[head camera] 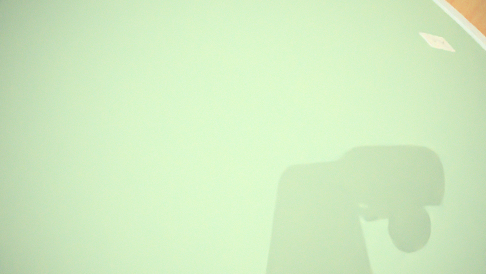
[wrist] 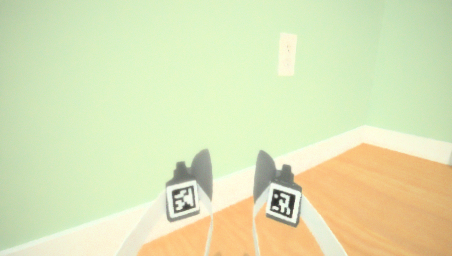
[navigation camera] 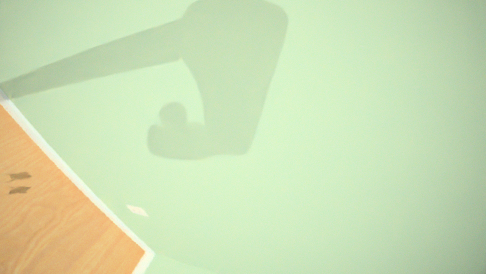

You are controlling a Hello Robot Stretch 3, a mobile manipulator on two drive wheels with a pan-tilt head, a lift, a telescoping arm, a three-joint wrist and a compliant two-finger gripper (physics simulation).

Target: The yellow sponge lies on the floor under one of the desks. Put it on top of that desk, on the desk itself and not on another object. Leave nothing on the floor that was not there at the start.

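Frame: origin at the robot's base, x back, y right, z up, level; centimetres.
Where they show: gripper, fingertip midpoint: (wrist: 233, 167).
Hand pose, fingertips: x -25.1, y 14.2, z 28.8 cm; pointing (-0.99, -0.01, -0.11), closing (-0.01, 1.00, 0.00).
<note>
After its pixels a point has its place.
My gripper (wrist: 233, 167) {x -25.1, y 14.2, z 28.8 cm} is open, with a gap between its two dark fingertips, and wall, skirting and floor show between them in the wrist view. It holds no thing. The yellow sponge does not show in the head, navigation or wrist view, and neither does a desk.
A green wall (head camera: 175, 100) {x -55.9, y 5.6, z 122.0 cm} (navigation camera: 375, 150) {x -46.2, y -5.7, z 136.5 cm} (wrist: 125, 75) {x -46.8, y -5.1, z 35.1 cm} fills much of each view. A pale wall outlet (head camera: 437, 42) {x -73.9, y 27.9, z 41.3 cm} (navigation camera: 137, 210) {x -73.9, y 27.9, z 41.4 cm} (wrist: 287, 54) {x -74.7, y 28.4, z 40.2 cm} is on it. White skirting (wrist: 320, 152) {x -89.5, y 47.3, z 5.1 cm} meets a wooden floor (head camera: 472, 12) {x -86.1, y 49.1, z 0.1 cm} (navigation camera: 55, 215) {x -55.5, y 33.4, z 0.0 cm} (wrist: 380, 200) {x -65.0, y 57.2, z 0.0 cm}. A room corner is right in the wrist view. The robot's shadow falls on the wall.
</note>
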